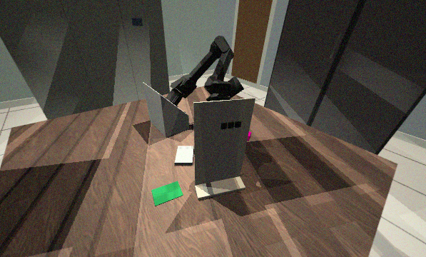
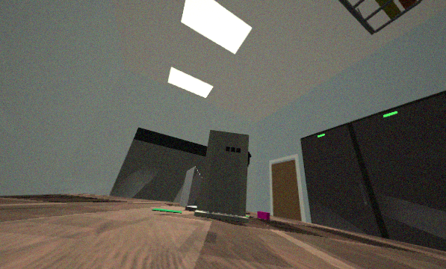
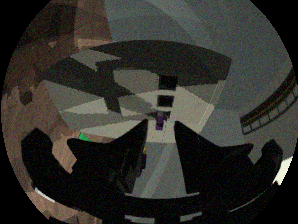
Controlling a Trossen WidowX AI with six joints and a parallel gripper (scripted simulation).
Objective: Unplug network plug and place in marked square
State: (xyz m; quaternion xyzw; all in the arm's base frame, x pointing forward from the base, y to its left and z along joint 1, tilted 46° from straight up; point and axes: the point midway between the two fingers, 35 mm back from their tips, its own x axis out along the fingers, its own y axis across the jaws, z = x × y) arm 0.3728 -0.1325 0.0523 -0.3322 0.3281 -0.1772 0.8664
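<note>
The plug is 1 cm ahead of my gripper tip. The rest, counted from my gripper tip: grey upright panel: 3 cm ahead, 10 cm below; then silver plate: 17 cm behind, 2 cm to the right, 24 cm below; then green square: 17 cm behind, 18 cm to the left, 24 cm below.
</note>
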